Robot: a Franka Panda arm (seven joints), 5 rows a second.
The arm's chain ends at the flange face. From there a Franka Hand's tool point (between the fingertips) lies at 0.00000 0.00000 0.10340 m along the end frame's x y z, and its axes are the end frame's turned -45 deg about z.
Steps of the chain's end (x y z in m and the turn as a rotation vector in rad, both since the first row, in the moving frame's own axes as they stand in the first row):
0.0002, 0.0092, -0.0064, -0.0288, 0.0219, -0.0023
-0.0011, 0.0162, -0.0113, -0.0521, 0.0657, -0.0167
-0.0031, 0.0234, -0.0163, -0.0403, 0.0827, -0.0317
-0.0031, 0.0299, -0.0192, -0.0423, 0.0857, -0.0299
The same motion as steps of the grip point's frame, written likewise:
-0.0069, 0.0104, -0.0065, -0.0359, -0.0049, -0.0023
-0.0112, 0.0193, -0.0117, -0.0833, 0.0096, -0.0167
-0.0155, 0.0233, -0.0167, -0.0870, 0.0300, -0.0317
-0.0200, 0.0282, -0.0197, -0.0905, 0.0307, -0.0299

